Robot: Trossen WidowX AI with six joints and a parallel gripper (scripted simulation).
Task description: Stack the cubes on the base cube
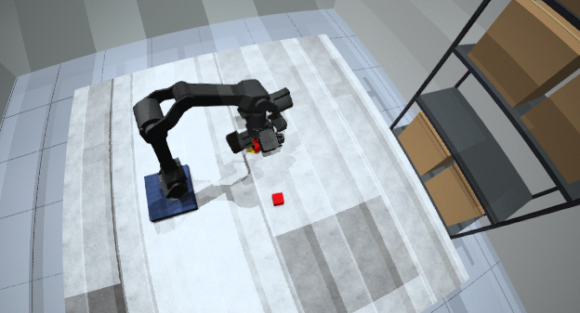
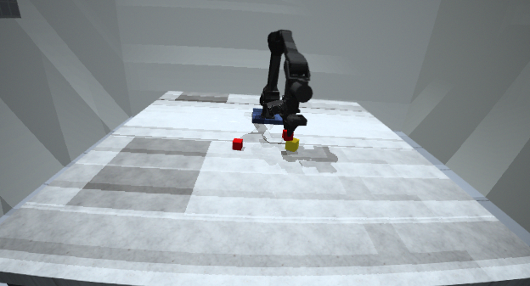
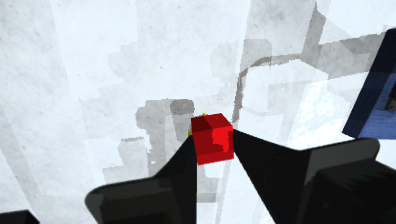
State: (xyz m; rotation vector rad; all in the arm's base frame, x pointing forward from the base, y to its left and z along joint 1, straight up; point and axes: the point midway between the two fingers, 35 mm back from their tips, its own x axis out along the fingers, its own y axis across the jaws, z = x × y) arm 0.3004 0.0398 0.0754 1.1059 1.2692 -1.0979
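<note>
Now: the yellow base cube 1 cm behind my gripper tip, 3 cm to the left of it and 4 cm below it.
</note>
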